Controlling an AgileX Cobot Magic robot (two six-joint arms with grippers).
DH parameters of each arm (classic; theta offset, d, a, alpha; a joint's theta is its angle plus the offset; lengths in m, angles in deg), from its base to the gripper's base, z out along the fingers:
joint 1: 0 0.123 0 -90
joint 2: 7.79 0 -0.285 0
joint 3: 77.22 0 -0.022 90
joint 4: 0 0.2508 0 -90
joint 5: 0 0 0.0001 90
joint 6: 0 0.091 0 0
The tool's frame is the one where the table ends.
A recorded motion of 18 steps. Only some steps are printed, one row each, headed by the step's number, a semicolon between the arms.
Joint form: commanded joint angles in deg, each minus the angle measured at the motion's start. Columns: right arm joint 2, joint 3, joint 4, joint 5, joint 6, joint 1; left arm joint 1, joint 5, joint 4, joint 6, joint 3, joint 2.
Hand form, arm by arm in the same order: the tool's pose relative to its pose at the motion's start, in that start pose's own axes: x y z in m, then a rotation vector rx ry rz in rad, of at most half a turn. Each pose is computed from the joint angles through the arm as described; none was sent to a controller.
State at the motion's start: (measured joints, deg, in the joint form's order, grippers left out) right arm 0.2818 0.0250 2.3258 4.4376 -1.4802 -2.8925; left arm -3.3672 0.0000 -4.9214 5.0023 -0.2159 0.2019
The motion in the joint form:
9: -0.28 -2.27 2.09 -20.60 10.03 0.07; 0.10 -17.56 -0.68 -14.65 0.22 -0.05
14: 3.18 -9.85 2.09 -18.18 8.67 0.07; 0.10 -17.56 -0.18 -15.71 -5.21 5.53
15: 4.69 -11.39 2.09 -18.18 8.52 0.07; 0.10 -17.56 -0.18 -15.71 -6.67 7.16
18: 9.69 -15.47 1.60 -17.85 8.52 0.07; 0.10 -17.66 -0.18 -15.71 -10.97 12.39
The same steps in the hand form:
9: -0.0454 -0.0015 -0.0096 -0.0250 -0.4038 0.2097; -0.0261 0.0028 -0.0041 0.0086 -0.3045 -0.2650
14: -0.0823 -0.0006 -0.0121 -0.0267 -0.4332 0.1864; -0.0519 0.0026 0.0035 0.0124 -0.3018 -0.2747
15: -0.0899 -0.0005 -0.0106 -0.0262 -0.4338 0.1838; -0.0586 0.0026 0.0063 0.0120 -0.2988 -0.2747
18: -0.1081 -0.0001 -0.0020 -0.0245 -0.4120 0.1753; -0.0772 0.0027 0.0171 0.0098 -0.2845 -0.2747

